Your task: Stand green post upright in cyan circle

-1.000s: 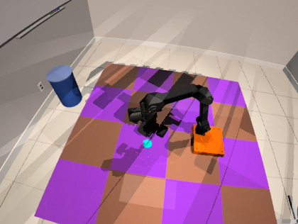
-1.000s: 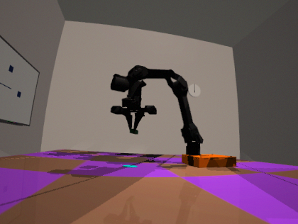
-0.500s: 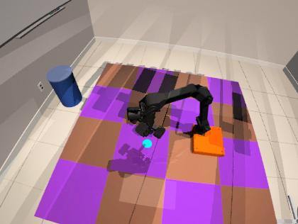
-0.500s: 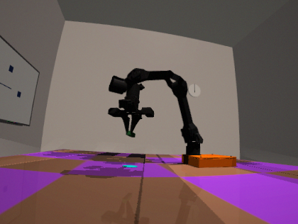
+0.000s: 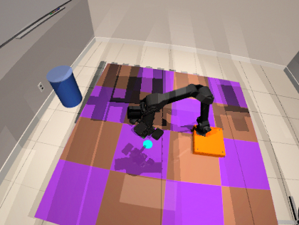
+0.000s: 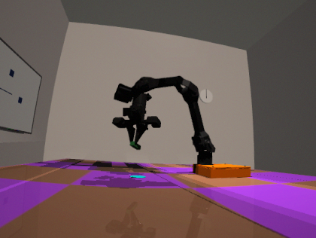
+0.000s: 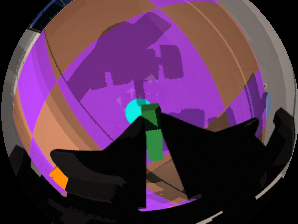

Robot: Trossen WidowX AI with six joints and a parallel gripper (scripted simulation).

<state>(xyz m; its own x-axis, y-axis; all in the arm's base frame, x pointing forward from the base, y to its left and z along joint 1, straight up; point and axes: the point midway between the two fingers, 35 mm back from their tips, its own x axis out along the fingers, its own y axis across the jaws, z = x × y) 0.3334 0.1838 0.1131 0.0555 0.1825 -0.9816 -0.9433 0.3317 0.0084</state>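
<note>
Now: gripper tip 2 cm past the cyan circle, 2 cm to the left of it and 12 cm above it. Round my gripper tip: green post 1 cm behind, 2 cm to the right, 1 cm below.
</note>
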